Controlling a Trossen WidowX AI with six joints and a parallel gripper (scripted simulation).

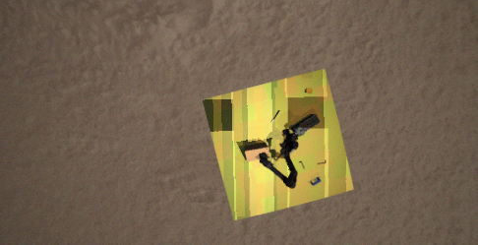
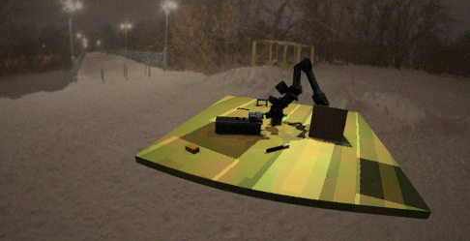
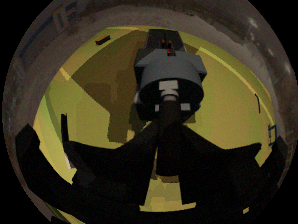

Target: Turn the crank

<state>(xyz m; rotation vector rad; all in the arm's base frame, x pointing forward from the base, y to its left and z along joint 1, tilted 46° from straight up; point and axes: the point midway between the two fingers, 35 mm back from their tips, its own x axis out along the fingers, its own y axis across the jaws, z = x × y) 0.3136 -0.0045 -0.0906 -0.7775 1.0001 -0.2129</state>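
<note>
Right now the crank handle is 30 mm above my gripper tip and 20 mm behind it. From my gripper tip the other things lie so: black stick (200 mm to the left, 100 mm behind, 80 mm below); then red pointer (130 mm ahead, 20 mm to the left, 10 mm below); then grey block (150 mm to the right, 70 mm behind, 60 mm below).
</note>
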